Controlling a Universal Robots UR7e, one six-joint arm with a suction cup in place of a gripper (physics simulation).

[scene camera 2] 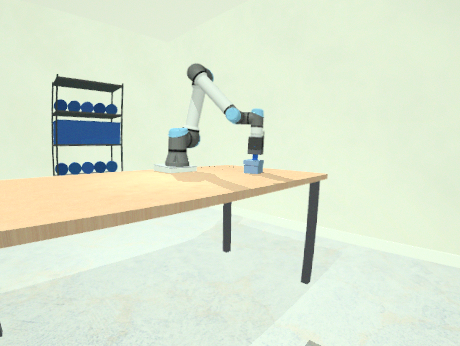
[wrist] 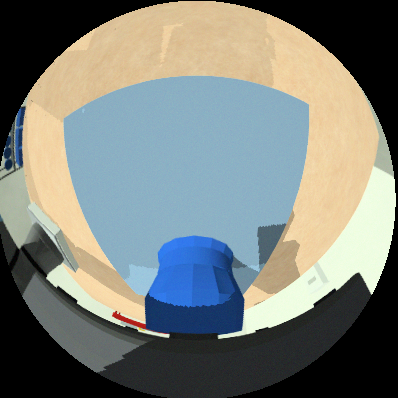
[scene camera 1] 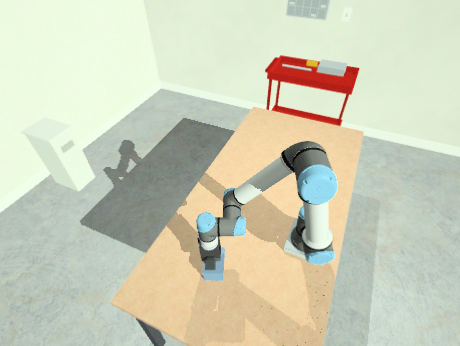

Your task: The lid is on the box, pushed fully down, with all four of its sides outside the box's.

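Where they show: end effector, tool point: [wrist: 195,242]; arm's base, origin of the base link: [scene camera 2: 177,165] [wrist: 47,242].
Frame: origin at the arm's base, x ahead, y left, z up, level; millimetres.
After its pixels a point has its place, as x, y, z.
Note:
The blue-grey lid [scene camera 1: 220,259] [scene camera 2: 248,163] @[390, 206, 23] [wrist: 190,160] is on top of the blue box [scene camera 2: 253,170] @[418, 218, -17], which stands on the table. In scene camera 2 the lid's lower edge stands out a little past the box walls, with a strip of box showing below it. The views are too small to tell how far down the lid sits or whether all four sides are outside. My gripper's blue suction cup [scene camera 2: 255,157] [wrist: 195,247] is on the lid's top and holds it. In the wrist view the lid hides the box.
The wooden table [scene camera 1: 280,280] @[76, 232, -35] [scene camera 2: 100,200] @[496, -685, -35] carries the arm's base plate [scene camera 1: 291,245] @[62, 57, -3] [scene camera 2: 162,168] @[-5, -108, -14]. The table's near end lies beyond the box in scene camera 1. A red cart [scene camera 1: 312,80] stands behind the table's far end, and a shelf rack [scene camera 2: 87,84] stands at the left in scene camera 2.

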